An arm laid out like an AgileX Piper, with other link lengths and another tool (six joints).
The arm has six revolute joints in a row. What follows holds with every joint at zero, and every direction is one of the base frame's. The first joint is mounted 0.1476 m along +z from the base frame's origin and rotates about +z. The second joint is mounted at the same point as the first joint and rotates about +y. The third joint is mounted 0.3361 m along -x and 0.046 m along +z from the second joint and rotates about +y. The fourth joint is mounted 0.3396 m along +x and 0.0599 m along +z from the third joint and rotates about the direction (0.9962, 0, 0.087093). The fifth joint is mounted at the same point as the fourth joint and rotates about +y. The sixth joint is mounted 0.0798 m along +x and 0.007 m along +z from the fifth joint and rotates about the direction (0.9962, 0, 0.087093). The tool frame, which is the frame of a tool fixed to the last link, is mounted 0.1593 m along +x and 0.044 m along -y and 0.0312 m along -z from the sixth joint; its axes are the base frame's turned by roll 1.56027, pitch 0.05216 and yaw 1.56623 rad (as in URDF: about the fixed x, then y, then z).
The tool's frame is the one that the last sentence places.
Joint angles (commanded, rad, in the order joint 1, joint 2, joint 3, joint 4, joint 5, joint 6), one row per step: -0.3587, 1.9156, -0.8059, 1.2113, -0.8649, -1.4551; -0.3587, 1.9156, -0.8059, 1.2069, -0.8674, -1.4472; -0.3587, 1.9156, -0.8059, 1.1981, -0.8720, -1.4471; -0.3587, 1.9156, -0.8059, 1.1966, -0.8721, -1.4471; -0.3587, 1.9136, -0.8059, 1.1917, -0.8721, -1.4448; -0.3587, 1.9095, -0.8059, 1.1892, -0.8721, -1.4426; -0.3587, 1.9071, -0.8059, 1.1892, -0.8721, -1.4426; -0.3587, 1.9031, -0.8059, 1.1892, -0.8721, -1.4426; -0.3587, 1.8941, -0.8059, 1.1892, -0.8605, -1.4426; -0.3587, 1.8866, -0.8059, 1.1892, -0.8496, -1.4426; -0.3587, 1.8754, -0.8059, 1.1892, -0.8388, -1.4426; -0.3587, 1.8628, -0.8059, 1.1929, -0.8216, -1.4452; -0.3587, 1.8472, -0.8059, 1.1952, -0.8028, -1.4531; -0.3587, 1.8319, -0.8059, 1.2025, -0.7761, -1.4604; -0.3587, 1.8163, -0.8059, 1.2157, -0.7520, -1.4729
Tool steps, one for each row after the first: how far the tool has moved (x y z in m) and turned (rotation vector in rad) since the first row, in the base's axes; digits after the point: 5 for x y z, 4 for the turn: 0.00041, -0.00020, 0.00052, -0.0021, -0.0062, -0.0007; 0.00148, -0.00091, 0.00239, -0.0104, -0.0049, 0.0045; 0.00173, -0.00097, 0.00257, -0.0112, -0.0047, 0.0058; 0.00269, -0.00114, 0.00388, -0.0136, -0.0076, 0.0090; 0.00335, -0.00127, 0.00587, -0.0157, -0.0129, 0.0102; 0.00349, -0.00133, 0.00696, -0.0165, -0.0152, 0.0102; 0.00372, -0.00141, 0.00876, -0.0179, -0.0189, 0.0102; 0.00546, -0.00064, 0.01055, -0.0110, -0.0266, 0.0158; 0.00704, 0.00014, 0.01181, -0.0043, -0.0329, 0.0212; 0.00879, 0.00085, 0.01481, 0.0010, -0.0426, 0.0266; 0.01072, 0.00221, 0.01697, 0.0124, -0.0517, 0.0333; 0.01327, 0.00356, 0.02072, 0.0215, -0.0587, 0.0445; 0.01590, 0.00592, 0.02232, 0.0400, -0.0667, 0.0557; 0.01745, 0.00823, 0.02423, 0.0575, -0.0724, 0.0635
